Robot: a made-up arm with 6 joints.
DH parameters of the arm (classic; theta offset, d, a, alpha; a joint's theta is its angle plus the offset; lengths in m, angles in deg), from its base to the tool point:
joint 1: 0 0.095 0.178 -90
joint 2: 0 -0.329 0.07 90
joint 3: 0 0.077 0.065 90
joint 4: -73.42 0 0.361 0
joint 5: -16.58 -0.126 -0.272 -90
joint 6: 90 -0.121 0.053 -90
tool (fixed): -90 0.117 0 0
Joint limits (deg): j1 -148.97..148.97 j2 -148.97..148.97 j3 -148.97..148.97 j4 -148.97..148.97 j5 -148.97..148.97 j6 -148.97..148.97
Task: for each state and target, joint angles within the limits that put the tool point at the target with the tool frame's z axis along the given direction. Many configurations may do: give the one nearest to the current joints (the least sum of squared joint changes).
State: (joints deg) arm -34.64 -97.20 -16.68 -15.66 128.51 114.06
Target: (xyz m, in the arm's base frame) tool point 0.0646 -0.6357 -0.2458 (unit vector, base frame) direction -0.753 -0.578 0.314
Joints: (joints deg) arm -53.26 -74.00 -0.46 -34.60 137.93 108.77
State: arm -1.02 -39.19 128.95 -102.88 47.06 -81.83
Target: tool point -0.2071 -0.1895 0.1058 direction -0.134 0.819 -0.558
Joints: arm -14.06 -58.28 68.42 -122.49 30.84 -61.94
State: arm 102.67 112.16 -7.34 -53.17 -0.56 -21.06
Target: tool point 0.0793 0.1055 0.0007 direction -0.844 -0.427 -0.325
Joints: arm 89.03 139.88 -3.81 -81.89 -12.29 -60.58
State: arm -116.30 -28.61 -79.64 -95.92 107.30 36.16
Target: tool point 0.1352 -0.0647 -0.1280 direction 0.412 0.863 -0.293
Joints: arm -120.22 -41.05 -45.21 -64.10 119.48 44.57
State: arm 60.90 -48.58 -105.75 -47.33 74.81 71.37
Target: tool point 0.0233 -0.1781 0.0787 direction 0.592 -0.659 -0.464
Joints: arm 78.89 -63.00 -43.97 -84.41 80.09 74.66
